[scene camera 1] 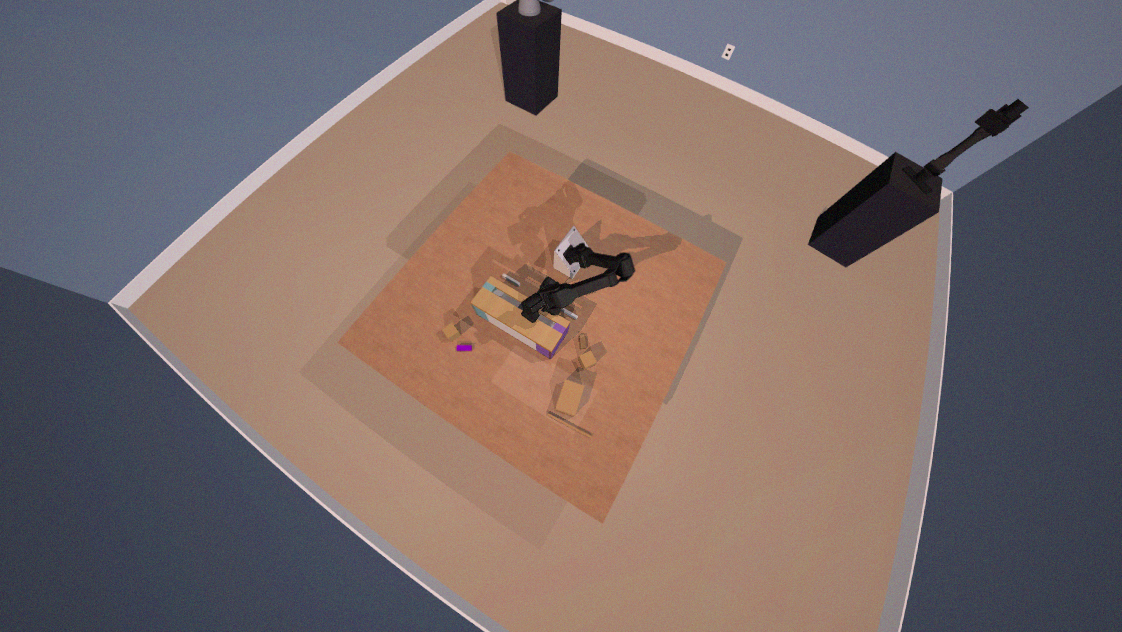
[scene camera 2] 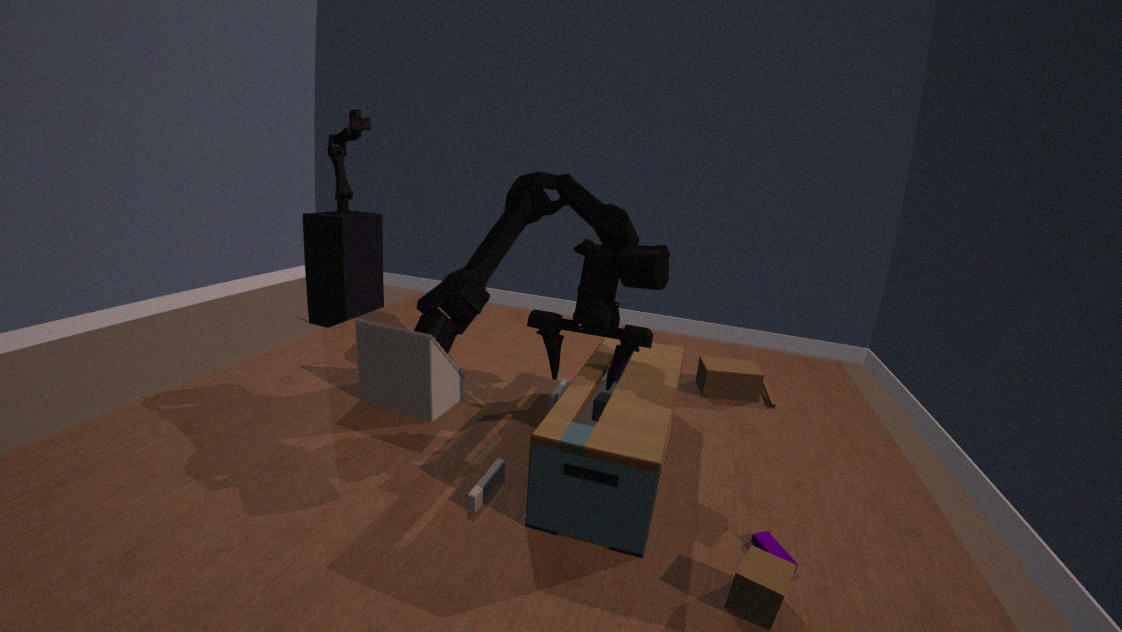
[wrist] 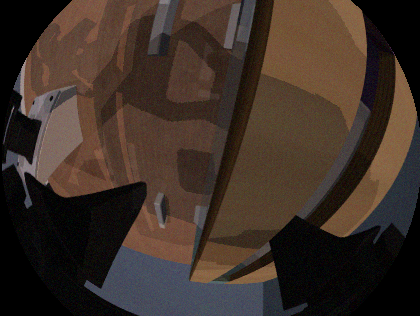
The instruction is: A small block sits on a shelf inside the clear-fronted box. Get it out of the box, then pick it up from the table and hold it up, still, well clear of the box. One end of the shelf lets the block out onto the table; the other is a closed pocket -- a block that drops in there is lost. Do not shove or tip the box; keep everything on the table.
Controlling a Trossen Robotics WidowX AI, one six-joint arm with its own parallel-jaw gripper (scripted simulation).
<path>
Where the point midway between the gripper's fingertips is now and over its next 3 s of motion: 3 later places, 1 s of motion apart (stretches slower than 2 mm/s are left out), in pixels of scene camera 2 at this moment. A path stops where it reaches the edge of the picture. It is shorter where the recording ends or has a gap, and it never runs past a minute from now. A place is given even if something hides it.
My gripper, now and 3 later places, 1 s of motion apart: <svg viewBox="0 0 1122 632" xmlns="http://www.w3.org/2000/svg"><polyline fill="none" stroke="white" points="580,384 571,401 569,405 567,408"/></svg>
</path>
